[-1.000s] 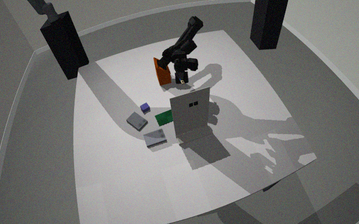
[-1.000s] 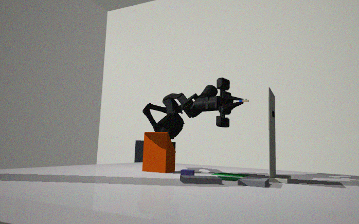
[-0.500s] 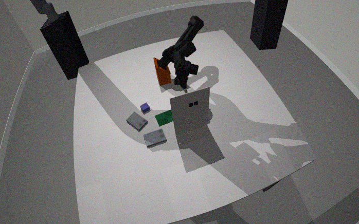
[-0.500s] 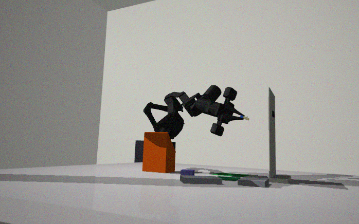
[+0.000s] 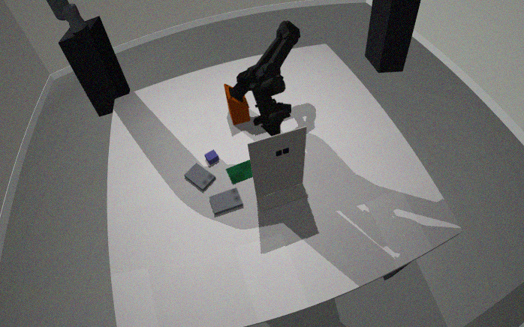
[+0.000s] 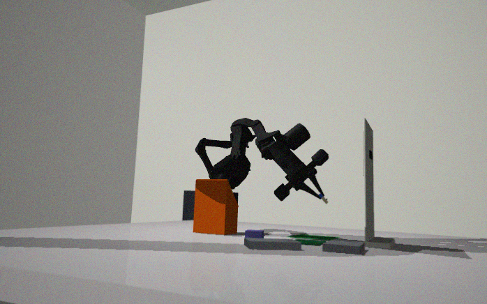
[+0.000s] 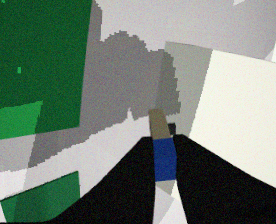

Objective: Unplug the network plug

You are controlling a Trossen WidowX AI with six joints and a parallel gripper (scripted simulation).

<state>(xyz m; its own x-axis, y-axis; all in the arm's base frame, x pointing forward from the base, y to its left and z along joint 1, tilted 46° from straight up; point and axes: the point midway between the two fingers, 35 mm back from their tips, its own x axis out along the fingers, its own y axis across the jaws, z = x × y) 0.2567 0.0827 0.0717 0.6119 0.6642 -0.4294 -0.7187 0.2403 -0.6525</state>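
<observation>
Now: gripper tip 30 mm past the green marked square, 20 mm to the right of it and 110 mm above it. Round my gripper tip: network plug (right at my gripper tip); upright panel (140 mm ahead, 20 mm to the right, 30 mm above).
</observation>
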